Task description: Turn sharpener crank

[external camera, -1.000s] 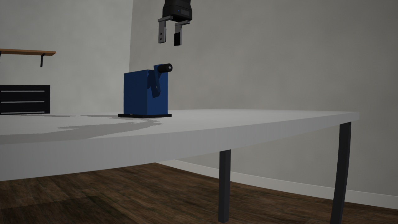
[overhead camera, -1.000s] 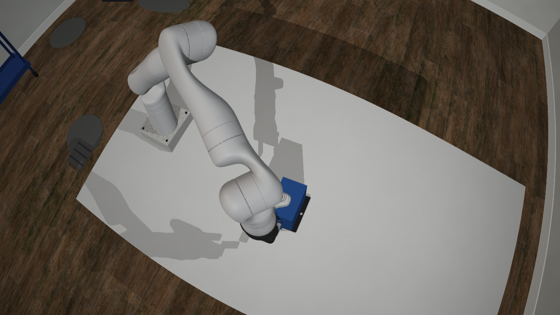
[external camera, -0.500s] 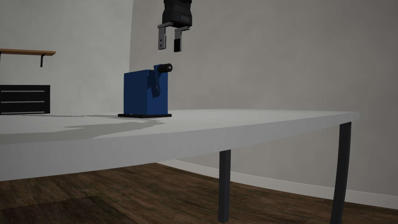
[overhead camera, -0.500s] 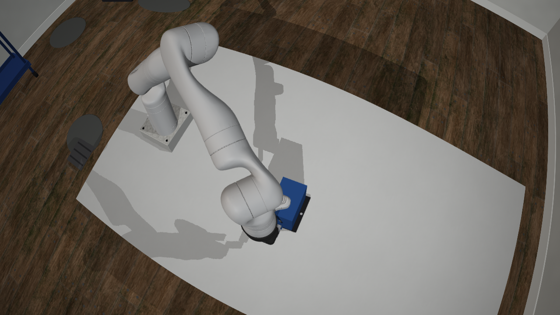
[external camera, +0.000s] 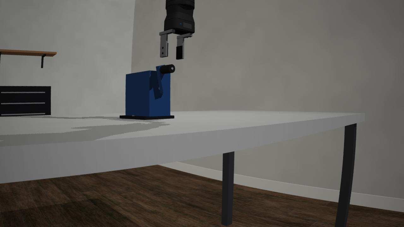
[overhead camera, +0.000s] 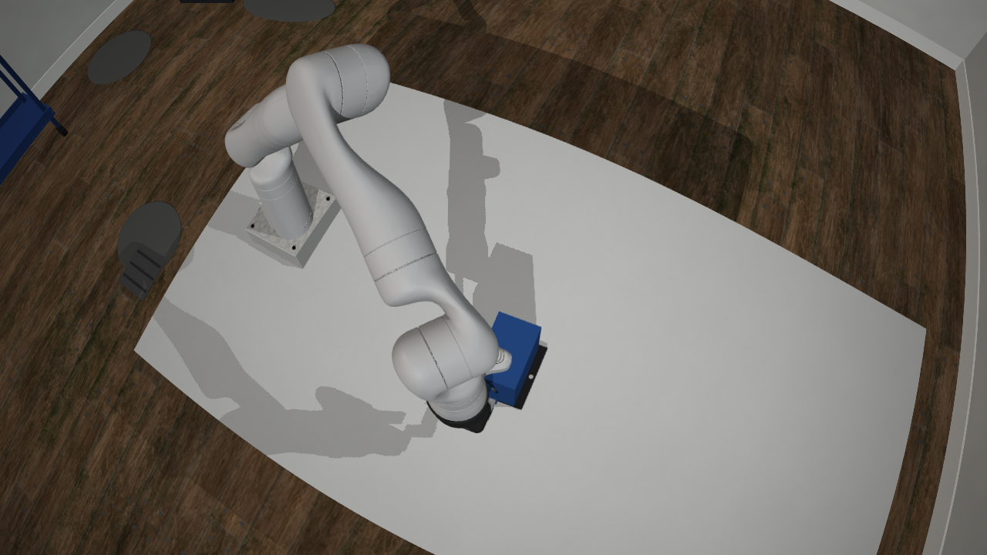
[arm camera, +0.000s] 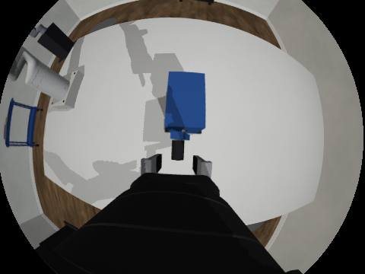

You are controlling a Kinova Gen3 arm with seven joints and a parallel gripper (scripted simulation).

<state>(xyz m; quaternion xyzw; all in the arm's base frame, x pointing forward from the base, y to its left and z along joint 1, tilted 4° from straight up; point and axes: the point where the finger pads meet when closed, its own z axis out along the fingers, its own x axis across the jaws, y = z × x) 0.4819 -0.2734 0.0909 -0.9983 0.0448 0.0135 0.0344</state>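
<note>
Right now my hand is 2 cm to the right of the black handle and 4 cm above it. The rest, counted from my hand: crank (2 cm to the left, 5 cm below).
</note>
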